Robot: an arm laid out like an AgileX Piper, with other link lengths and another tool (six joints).
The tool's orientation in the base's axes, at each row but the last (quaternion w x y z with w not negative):
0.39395 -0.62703 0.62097 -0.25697
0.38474 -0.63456 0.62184 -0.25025
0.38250 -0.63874 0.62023 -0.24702
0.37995 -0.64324 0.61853 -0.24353
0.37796 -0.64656 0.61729 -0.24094
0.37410 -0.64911 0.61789 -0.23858
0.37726 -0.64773 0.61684 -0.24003
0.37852 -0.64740 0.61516 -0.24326
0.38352 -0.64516 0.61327 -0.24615
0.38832 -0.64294 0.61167 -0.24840
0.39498 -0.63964 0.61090 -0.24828
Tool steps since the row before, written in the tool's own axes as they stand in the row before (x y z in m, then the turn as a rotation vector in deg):
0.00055 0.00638 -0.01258 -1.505 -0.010 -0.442
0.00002 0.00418 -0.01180 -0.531 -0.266 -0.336
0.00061 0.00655 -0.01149 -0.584 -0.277 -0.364
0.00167 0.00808 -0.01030 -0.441 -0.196 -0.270
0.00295 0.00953 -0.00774 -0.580 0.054 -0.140
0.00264 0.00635 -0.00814 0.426 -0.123 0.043
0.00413 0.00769 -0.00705 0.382 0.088 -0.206
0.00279 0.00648 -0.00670 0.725 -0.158 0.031
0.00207 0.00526 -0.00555 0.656 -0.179 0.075
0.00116 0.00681 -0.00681 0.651 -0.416 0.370
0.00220 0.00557 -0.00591 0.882 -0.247 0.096
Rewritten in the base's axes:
-0.01383 -0.00222 0.00173 -0.499 1.399 0.506
-0.01189 -0.00182 0.00348 -0.163 0.443 0.493
-0.01296 -0.00229 0.00142 -0.184 0.490 0.526
-0.01281 -0.00313 -0.00054 -0.143 0.371 0.384
-0.01154 -0.00392 -0.00332 -0.213 0.544 0.131
-0.00992 -0.00387 -0.00042 0.162 -0.415 0.005
-0.00971 -0.00506 -0.00244 -0.167 -0.410 -0.004
-0.00885 -0.00373 -0.00155 0.211 -0.712 -0.003
-0.00728 -0.00286 -0.00126 0.250 -0.637 -0.001
-0.00930 -0.00213 -0.00173 0.624 -0.586 0.020
-0.00770 -0.00302 -0.00153 0.336 -0.857 0.000

